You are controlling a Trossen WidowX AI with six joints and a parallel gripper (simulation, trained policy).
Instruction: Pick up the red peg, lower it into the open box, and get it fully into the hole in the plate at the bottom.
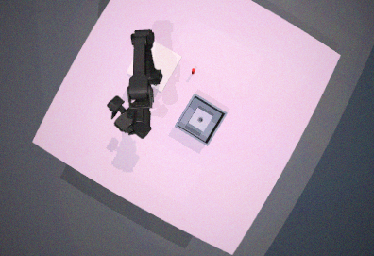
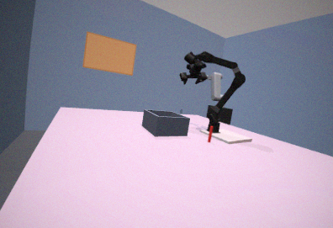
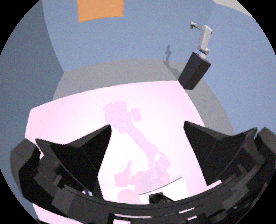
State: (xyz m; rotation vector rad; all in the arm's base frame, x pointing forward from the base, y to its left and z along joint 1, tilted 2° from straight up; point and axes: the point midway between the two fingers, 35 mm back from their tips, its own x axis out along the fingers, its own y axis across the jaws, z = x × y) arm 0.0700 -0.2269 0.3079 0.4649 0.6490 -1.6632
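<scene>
Right now the red peg is 70 mm ahead of my gripper tip, 400 mm to the left of it and 250 mm below it. Also, from my gripper tip: grey box (250 mm ahead, 230 mm to the left, 270 mm below); then pale plate (250 mm ahead, 230 mm to the left, 250 mm below).
</scene>
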